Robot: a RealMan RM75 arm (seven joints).
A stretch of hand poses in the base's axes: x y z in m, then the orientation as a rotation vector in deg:
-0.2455 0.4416 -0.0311 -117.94 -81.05 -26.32
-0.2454 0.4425 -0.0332 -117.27 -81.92 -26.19
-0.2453 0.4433 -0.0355 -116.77 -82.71 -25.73
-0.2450 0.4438 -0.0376 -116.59 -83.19 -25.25
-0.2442 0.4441 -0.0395 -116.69 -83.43 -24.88
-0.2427 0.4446 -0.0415 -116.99 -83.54 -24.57
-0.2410 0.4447 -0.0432 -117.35 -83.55 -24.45
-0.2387 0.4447 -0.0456 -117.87 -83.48 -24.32
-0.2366 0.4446 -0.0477 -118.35 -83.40 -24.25
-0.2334 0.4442 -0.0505 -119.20 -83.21 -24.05
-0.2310 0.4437 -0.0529 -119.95 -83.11 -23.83
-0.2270 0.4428 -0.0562 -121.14 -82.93 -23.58
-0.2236 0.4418 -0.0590 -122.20 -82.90 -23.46
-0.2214 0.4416 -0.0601 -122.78 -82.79 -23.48
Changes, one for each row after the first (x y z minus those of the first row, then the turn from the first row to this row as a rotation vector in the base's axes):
0.0001 0.0009 -0.0021 0.03 -0.17 0.81
0.0002 0.0017 -0.0044 -0.12 -0.13 1.58
0.0005 0.0022 -0.0065 -0.36 0.00 2.04
0.0013 0.0025 -0.0084 -0.66 0.11 2.19
0.0028 0.0030 -0.0104 -1.02 0.19 2.17
0.0045 0.0031 -0.0121 -1.32 0.19 2.02
0.0068 0.0031 -0.0145 -1.71 0.19 1.75
0.0089 0.0030 -0.0166 -2.04 0.17 1.47
0.0121 0.0026 -0.0194 -2.62 0.20 0.99
0.0145 0.0021 -0.0218 -3.18 0.22 0.61
0.0185 0.0012 -0.0251 -4.04 0.19 -0.03
0.0219 0.0002 -0.0279 -4.84 0.03 -0.56
0.0241 0.0000 -0.0290 -5.20 -0.07 -0.91

